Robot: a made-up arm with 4 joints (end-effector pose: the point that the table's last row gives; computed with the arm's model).
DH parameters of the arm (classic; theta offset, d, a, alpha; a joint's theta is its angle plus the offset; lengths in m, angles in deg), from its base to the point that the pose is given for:
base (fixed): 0 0.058 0 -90
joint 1: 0 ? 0.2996 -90
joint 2: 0 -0.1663 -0.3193 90
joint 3: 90 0.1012 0.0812 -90
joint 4: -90 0.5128 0.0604 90
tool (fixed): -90 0.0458 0 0
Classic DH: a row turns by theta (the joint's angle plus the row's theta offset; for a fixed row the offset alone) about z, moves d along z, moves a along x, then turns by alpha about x.
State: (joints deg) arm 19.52 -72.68 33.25 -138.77
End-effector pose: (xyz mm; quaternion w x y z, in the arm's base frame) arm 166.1 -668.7 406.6 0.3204 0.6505 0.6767 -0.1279
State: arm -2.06 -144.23 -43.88 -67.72
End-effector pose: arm 812.8 -388.2 -107.8 0.0456 0.4396 0.3958 0.8050
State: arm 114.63 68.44 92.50 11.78
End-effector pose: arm 481.1 461.4 -526.1 0.2040 0.0875 -0.8562 0.4665
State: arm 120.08 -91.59 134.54 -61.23
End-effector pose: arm 359.4 111.0 -391.2 0.3178 0.2929 -0.8394 -0.3296
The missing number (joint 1, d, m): 0.0776
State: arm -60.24 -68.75 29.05 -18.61
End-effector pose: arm -404.0 -594.1 155.5 0.8487 -0.2630 -0.1540 0.4323
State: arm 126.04 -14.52 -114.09 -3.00
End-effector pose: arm -340.4 211.5 80.8 0.9834 0.1352 0.1016 -0.0660
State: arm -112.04 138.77 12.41 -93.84
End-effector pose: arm -592.6 582.8 847.5 0.4497 -0.7316 0.5023 0.1014
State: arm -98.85 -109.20 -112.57 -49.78
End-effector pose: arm 264.7 -67.9 340.9 0.1833 -0.0223 0.1652 -0.9688
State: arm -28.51 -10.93 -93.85 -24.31
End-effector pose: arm 171.5 161.2 -240.7 0.4583 0.1513 -0.8357 0.2620
